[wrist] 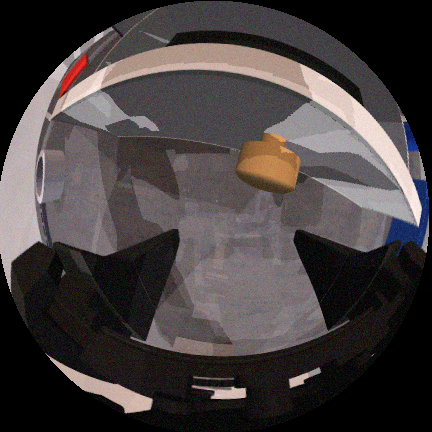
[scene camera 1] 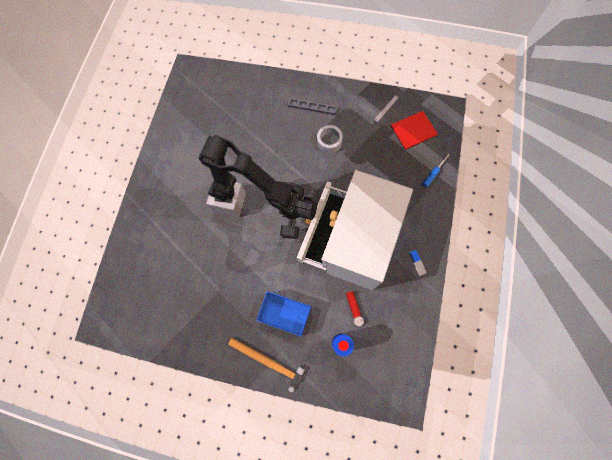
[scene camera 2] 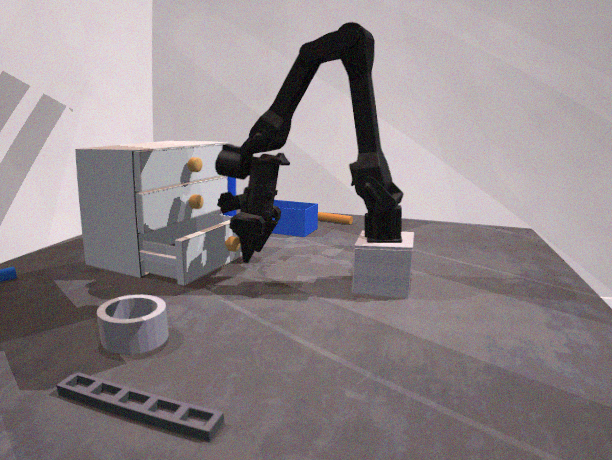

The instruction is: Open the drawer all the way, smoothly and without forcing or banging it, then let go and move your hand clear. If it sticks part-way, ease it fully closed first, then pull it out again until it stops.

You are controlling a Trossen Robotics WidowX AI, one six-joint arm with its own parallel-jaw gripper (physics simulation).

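Places are measured from the arm's base along level axes (x back, y right, z up), in metres.
Pixels of known places: gripper, fingertip midpoint: point(wrist: 239, 235) point(scene camera 1: 297, 217) point(scene camera 2: 252, 256); arm's base at its link origin: point(wrist: 195, 389) point(scene camera 1: 224, 193) point(scene camera 2: 384, 238).
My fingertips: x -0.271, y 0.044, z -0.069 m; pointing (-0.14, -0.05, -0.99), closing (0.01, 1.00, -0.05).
Observation:
Ahead of a thing's pixels: the offset from my fingertips to its top centre. "spot": to the spot under its first point.
The bottom drawer point(scene camera 1: 307, 242) point(scene camera 2: 207, 250) point(wrist: 200, 56) of the white-grey cabinet {dx -0.232, dy +0.060, dz +0.230 m} point(scene camera 1: 375, 225) point(scene camera 2: 107, 210) stands part-way out. Its round orange knob {spot: dx -0.046, dy +0.020, dz +0.035 m} point(scene camera 1: 308, 221) point(scene camera 2: 233, 243) point(wrist: 268, 165) is on the front face. My gripper point(scene camera 1: 298, 218) point(scene camera 2: 252, 254) point(wrist: 239, 235) is open and empty, pointing down close in front of the drawer. In the wrist view the knob lies beyond the fingertips, right of the middle of their gap, and not between them. In scene camera 2 the near finger slightly overlaps the knob's edge. The two upper drawers are shut.
A blue bin {dx +0.000, dy +0.356, dz +0.047 m} point(scene camera 1: 284, 313) point(scene camera 2: 298, 218), a hammer {dx +0.055, dy +0.530, dz -0.003 m} point(scene camera 1: 262, 358), a red cylinder {dx -0.243, dy +0.310, dz +0.004 m} point(scene camera 1: 354, 305) and a blue upright object {dx -0.207, dy +0.434, dz +0.155 m} point(scene camera 1: 343, 345) lie or stand to one side. A white ring {dx -0.088, dy -0.339, dz +0.020 m} point(scene camera 1: 322, 143) point(scene camera 2: 132, 337) and a slotted grey bar {dx -0.001, dy -0.495, dz -0.014 m} point(scene camera 1: 312, 111) point(scene camera 2: 140, 409) are on the other side.

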